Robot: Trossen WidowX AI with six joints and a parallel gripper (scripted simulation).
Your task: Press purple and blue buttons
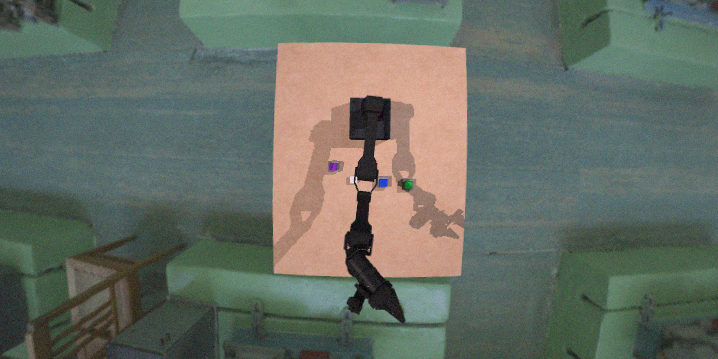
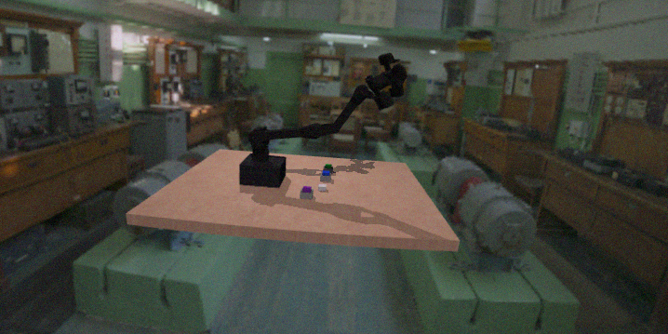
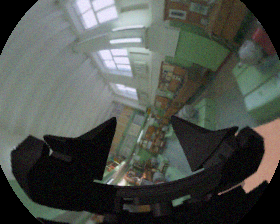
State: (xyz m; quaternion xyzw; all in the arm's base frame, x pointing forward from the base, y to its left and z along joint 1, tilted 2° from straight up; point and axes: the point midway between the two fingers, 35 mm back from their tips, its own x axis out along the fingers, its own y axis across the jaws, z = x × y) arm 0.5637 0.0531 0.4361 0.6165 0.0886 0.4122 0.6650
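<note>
Right now the purple button is 37 cm behind my gripper tip, 23 cm to the right of it and 50 cm below it. Round my gripper tip: blue button: 30 cm behind, 1 cm to the right, 50 cm below; then green button: 29 cm behind, 10 cm to the left, 50 cm below; then small white block: 31 cm behind, 14 cm to the right, 52 cm below.
</note>
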